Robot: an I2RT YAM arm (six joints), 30 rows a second.
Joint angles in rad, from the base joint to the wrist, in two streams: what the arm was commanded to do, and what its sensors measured. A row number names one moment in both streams.
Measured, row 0:
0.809, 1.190, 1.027, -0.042, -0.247, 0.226
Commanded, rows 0 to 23:
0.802, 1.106, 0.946, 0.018, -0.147, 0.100
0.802, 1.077, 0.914, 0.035, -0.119, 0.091
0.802, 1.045, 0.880, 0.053, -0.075, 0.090
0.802, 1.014, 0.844, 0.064, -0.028, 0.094
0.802, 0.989, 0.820, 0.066, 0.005, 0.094
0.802, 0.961, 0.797, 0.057, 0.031, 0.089
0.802, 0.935, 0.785, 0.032, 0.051, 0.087
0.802, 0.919, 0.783, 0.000, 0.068, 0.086
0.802, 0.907, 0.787, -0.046, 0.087, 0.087
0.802, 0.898, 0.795, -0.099, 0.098, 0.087
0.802, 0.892, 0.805, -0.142, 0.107, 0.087
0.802, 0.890, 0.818, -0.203, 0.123, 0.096
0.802, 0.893, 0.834, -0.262, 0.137, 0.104
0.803, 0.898, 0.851, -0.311, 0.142, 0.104
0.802, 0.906, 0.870, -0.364, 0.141, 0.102
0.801, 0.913, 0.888, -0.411, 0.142, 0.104
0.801, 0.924, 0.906, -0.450, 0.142, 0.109
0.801, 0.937, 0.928, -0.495, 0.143, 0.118
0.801, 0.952, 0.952, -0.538, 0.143, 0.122
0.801, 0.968, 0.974, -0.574, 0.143, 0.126
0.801, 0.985, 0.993, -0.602, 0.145, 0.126
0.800, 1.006, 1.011, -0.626, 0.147, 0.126
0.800, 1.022, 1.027, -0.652, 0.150, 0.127
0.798, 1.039, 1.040, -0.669, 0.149, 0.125
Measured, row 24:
0.808, 1.007, 0.995, -0.525, 0.126, 0.115
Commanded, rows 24 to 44:
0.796, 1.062, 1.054, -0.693, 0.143, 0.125
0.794, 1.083, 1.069, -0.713, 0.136, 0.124
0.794, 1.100, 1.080, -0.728, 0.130, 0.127
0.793, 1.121, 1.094, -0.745, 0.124, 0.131
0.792, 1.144, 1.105, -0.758, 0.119, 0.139
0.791, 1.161, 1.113, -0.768, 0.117, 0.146
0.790, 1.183, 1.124, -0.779, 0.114, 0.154
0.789, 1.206, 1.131, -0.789, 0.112, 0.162
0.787, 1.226, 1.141, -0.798, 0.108, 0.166
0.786, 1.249, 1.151, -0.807, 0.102, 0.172
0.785, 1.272, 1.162, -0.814, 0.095, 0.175
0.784, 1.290, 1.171, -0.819, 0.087, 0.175
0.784, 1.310, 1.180, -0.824, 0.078, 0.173
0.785, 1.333, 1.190, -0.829, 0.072, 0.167
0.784, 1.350, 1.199, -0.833, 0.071, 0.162
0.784, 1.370, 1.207, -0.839, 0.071, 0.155
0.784, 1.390, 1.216, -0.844, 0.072, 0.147
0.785, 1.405, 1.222, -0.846, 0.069, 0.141
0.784, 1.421, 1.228, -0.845, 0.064, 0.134
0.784, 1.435, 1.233, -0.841, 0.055, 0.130
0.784, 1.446, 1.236, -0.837, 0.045, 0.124
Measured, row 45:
0.790, 1.420, 1.202, -0.805, 0.080, 0.144
